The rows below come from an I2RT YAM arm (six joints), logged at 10 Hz.
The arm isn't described. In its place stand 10 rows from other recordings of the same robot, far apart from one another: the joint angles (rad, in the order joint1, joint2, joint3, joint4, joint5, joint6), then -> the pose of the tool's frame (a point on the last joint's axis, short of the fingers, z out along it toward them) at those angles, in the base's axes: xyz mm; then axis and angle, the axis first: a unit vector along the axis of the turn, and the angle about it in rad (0 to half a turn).
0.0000 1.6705 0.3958 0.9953 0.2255 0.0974 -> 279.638 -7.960 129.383 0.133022 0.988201 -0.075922 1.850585
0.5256 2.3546 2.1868 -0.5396 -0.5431 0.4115 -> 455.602 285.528 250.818 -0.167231 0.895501 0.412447 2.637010
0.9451 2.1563 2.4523 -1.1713 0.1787 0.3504 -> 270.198 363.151 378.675 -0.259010 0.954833 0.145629 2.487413
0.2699 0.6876 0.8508 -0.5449 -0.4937 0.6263 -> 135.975 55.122 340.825 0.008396 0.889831 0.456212 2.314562
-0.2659 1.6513 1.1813 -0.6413 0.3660 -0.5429 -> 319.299 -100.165 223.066 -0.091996 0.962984 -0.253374 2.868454
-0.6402 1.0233 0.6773 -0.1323 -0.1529 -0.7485 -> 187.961 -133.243 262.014 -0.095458 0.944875 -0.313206 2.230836
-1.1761 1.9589 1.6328 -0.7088 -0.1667 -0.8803 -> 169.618 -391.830 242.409 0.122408 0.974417 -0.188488 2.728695
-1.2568 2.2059 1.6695 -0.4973 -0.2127 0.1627 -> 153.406 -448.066 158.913 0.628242 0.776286 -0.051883 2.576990
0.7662 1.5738 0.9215 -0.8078 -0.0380 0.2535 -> 189.300 184.045 167.560 -0.254328 0.966135 0.043584 3.063538
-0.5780 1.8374 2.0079 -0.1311 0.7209 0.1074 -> 340.177 -249.958 472.843 0.571203 0.656080 -0.493241 1.857093
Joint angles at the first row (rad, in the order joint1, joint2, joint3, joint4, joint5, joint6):
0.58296 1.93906 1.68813 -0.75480 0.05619 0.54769
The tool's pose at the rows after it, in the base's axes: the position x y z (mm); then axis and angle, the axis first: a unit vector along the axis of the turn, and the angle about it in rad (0 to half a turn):
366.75 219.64 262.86 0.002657 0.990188 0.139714 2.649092
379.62 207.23 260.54 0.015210 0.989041 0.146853 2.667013
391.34 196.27 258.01 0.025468 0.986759 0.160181 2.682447
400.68 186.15 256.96 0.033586 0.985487 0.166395 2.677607
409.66 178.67 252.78 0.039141 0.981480 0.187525 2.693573
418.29 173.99 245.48 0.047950 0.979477 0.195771 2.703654
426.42 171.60 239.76 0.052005 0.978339 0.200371 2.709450
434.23 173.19 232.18 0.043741 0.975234 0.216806 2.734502
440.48 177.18 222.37 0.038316 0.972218 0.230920 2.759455
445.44 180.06 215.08 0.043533 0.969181 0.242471 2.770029
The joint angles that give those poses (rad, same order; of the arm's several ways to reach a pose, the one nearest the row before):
0.54123 1.94541 1.69029 -0.75069 0.01960 0.54091
0.49829 1.96891 1.71571 -0.76063 -0.01694 0.53388
0.45992 1.99128 1.73738 -0.76086 -0.06098 0.52893
0.42837 2.00464 1.75014 -0.75137 -0.08138 0.52013
0.40048 2.02495 1.76127 -0.73768 -0.13586 0.52002
0.38170 2.05244 1.77284 -0.72379 -0.15953 0.52614
0.36915 2.08221 1.79490 -0.71789 -0.17439 0.52616
0.36279 2.12126 1.82543 -0.71791 -0.22132 0.51596
0.36321 2.15966 1.84755 -0.71074 -0.25925 0.51523
0.36361 2.18588 1.85880 -0.69182 -0.28078 0.53338

